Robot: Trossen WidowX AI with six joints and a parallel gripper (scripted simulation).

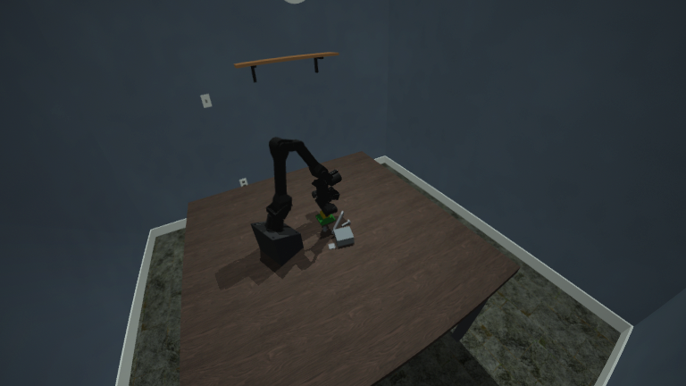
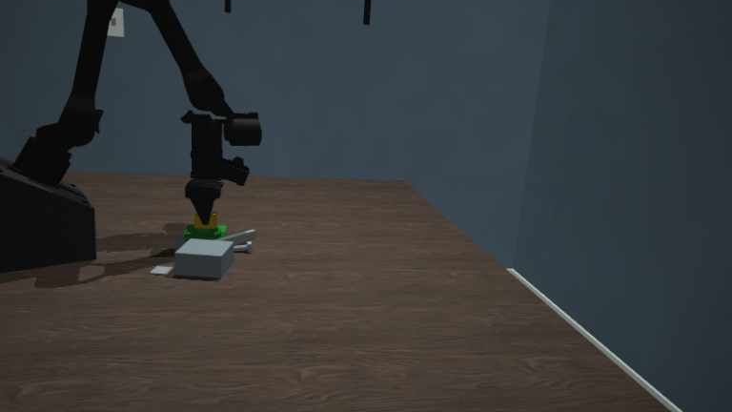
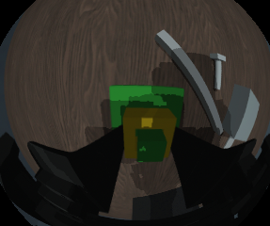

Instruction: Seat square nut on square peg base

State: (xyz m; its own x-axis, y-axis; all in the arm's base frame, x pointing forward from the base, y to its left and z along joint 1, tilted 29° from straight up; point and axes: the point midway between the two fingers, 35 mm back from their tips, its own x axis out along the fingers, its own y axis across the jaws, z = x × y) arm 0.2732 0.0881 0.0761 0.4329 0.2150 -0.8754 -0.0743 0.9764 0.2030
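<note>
Now: hand 6 cm to the left of the grey bar, 6 cm above it and 4 cm short of it. The rest, counted from my hand: grey block (17 cm to the right, 5 cm below, 3 cm ahead); then bolt (9 cm to the right, 8 cm ahead, 6 cm below).
</note>
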